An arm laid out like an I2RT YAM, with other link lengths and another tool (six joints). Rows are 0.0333 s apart.
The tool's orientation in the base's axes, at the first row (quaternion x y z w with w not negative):
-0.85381, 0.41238, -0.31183, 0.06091
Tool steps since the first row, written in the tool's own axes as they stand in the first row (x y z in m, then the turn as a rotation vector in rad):
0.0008, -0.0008, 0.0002, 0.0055, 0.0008, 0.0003
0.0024, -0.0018, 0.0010, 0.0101, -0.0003, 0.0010
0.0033, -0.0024, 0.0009, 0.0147, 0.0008, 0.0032
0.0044, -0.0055, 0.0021, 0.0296, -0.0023, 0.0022
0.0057, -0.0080, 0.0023, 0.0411, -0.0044, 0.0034
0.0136, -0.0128, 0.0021, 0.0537, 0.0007, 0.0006
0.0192, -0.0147, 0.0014, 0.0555, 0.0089, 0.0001
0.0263, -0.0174, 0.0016, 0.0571, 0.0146, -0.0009
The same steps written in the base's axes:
0.0010, -0.0001, 0.0005, 0.0022, -0.0046, 0.0021
0.0029, -0.0008, 0.0010, 0.0055, -0.0075, 0.0042
0.0037, -0.0010, 0.0017, 0.0082, -0.0119, 0.0042
0.0069, 0.0000, 0.0024, 0.0166, -0.0208, 0.0133
0.0093, 0.0006, 0.0038, 0.0240, -0.0282, 0.0187
0.0161, -0.0021, 0.0095, 0.0249, -0.0404, 0.0252
0.0195, -0.0049, 0.0135, 0.0200, -0.0470, 0.0235
0.0248, -0.0084, 0.0177, 0.0163, -0.0518, 0.0230

